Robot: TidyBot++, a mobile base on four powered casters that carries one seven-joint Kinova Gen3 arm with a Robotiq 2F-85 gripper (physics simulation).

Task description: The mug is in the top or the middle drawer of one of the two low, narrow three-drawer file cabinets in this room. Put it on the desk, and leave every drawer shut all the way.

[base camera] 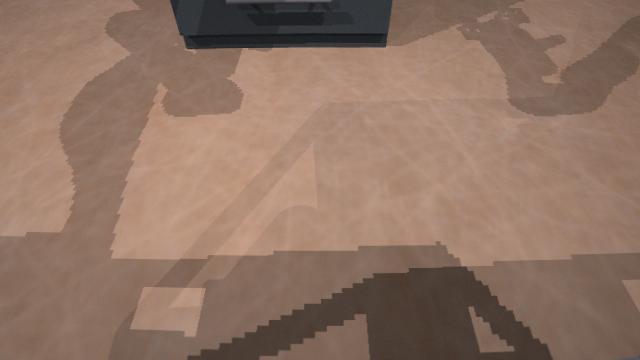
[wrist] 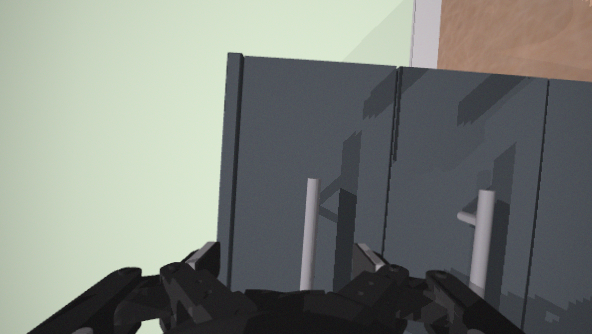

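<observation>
A dark grey three-drawer file cabinet [base camera: 210, 22] [wrist: 234, 150] shows in both views, turned sideways in the wrist view. Its top drawer [wrist: 280, 125] and middle drawer [wrist: 450, 135] look shut, with faces flush. The top drawer's light grey bar handle [wrist: 310, 230] runs up and down in the wrist view. My gripper [wrist: 286, 257] is open and empty, in front of the top drawer; that handle appears between its fingertips, right of their middle, with no visible contact. The middle drawer's handle [wrist: 483, 240] is to the right, beyond the right finger. The mug and desk do not show.
A pale green wall [wrist: 110, 125] stands behind the cabinet, with a white baseboard [wrist: 426, 35]. Tan floor [base camera: 380, 165] [wrist: 510, 35] with shadows of the arm lies before the cabinet in the base view. The bottom drawer's face [wrist: 565, 175] shows at the wrist view's right edge.
</observation>
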